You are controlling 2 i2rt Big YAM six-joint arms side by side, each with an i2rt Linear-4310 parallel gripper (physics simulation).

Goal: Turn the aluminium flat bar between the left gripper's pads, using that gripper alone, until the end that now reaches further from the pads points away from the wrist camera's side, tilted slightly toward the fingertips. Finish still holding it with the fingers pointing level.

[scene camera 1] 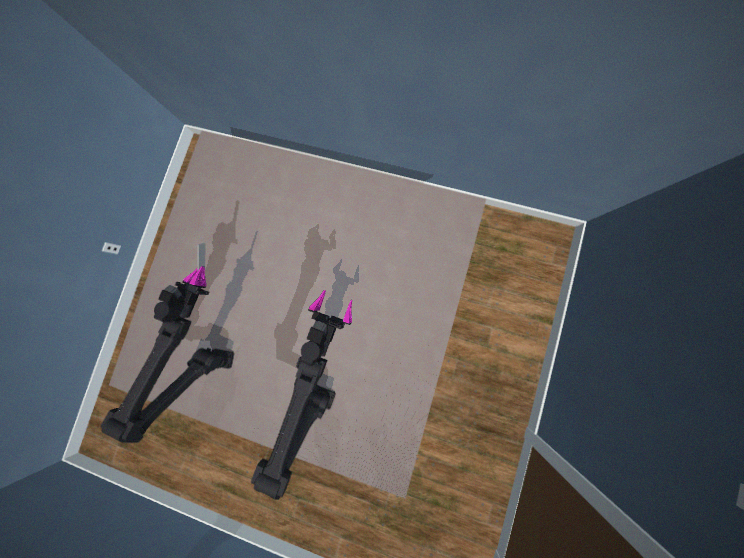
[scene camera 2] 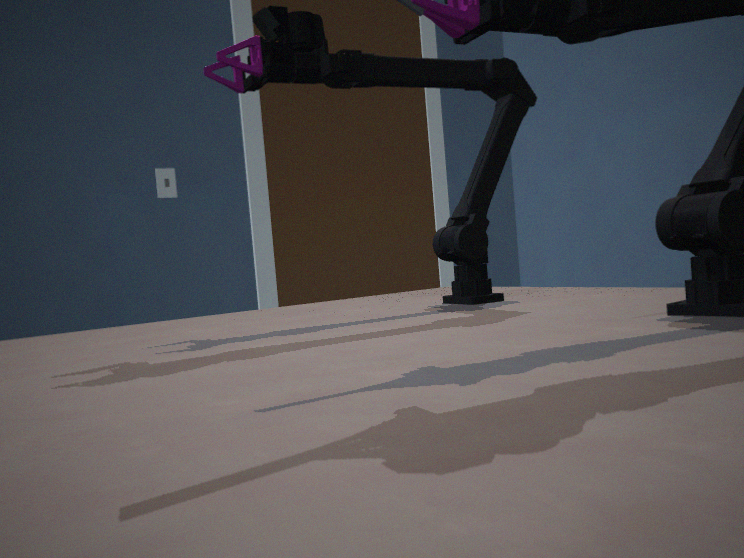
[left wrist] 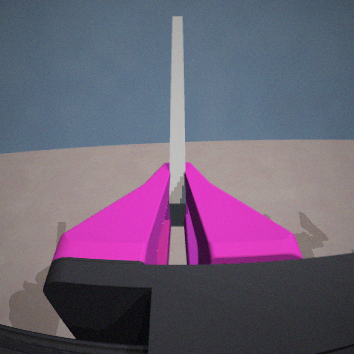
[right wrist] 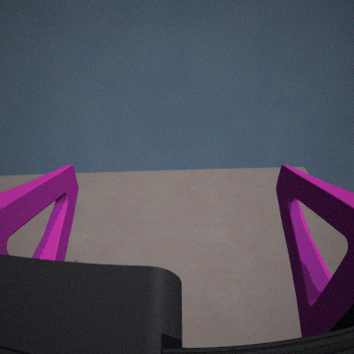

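Seen in the pictures: left gripper, fingertip midpoint: [scene camera 1: 202,266] [left wrist: 177,174]; right gripper, fingertip midpoint: [scene camera 1: 338,295] [scene camera 2: 210,64] [right wrist: 176,176]; left arm's base at its link origin: [scene camera 1: 222,358] [scene camera 2: 721,312]; right arm's base at its link origin: [scene camera 1: 322,396] [scene camera 2: 472,301].
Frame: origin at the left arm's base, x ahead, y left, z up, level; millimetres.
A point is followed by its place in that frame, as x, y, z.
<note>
The aluminium flat bar [scene camera 1: 201,255] @(495, -111, 433) [scene camera 2: 410,6] @(457, -98, 392) [left wrist: 177,100] @(470, -103, 433) is a thin light-grey strip. My left gripper [scene camera 1: 202,270] @(456, -100, 404) [left wrist: 177,174] @(456, -100, 404) is shut on it, high above the table. In the left wrist view the bar's long part runs forward past the fingertips and up the picture; its short end, with a dark end face, shows between the pads. In scene camera 2 the bar slants up and left from the magenta fingers, cut off by the top edge. My right gripper [scene camera 1: 337,296] @(425, -672, 486) [scene camera 2: 212,62] @(425, -672, 486) [right wrist: 176,176] @(425, -672, 486) is open and empty, held level above the table.
The pinkish table top [scene camera 1: 390,240] @(757, -797, 0) [scene camera 2: 600,480] @(677, 256, 0) [left wrist: 100,175] @(1043, -5, 0) [right wrist: 200,225] @(842, -817, 0) lies below both arms and carries their shadows. The right arm stands beside the left arm, with a gap between the grippers. Blue walls surround the table, and a brown door [scene camera 2: 348,180] stands behind the arms.
</note>
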